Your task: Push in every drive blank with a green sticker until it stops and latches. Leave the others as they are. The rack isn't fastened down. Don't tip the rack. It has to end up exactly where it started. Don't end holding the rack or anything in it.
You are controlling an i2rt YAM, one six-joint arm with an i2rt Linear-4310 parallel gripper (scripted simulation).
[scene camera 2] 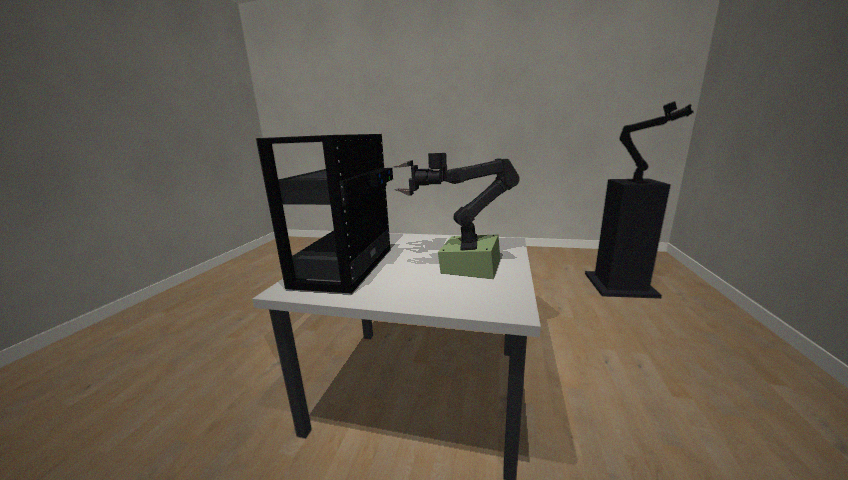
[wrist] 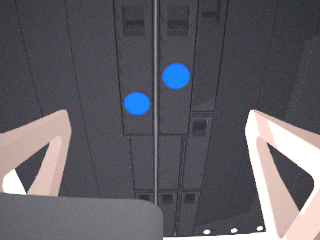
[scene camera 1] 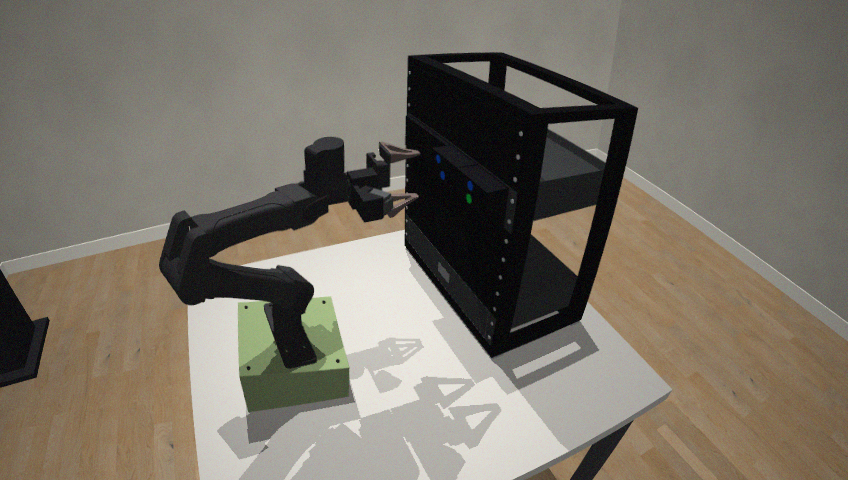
Labels:
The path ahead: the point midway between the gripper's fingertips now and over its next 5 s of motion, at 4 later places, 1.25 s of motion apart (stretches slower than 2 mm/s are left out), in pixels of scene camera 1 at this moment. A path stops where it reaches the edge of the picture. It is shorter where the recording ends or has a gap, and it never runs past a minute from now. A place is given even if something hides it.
The gripper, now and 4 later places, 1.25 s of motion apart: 418, 174; 446, 197; 443, 204; 466, 200; 477, 197

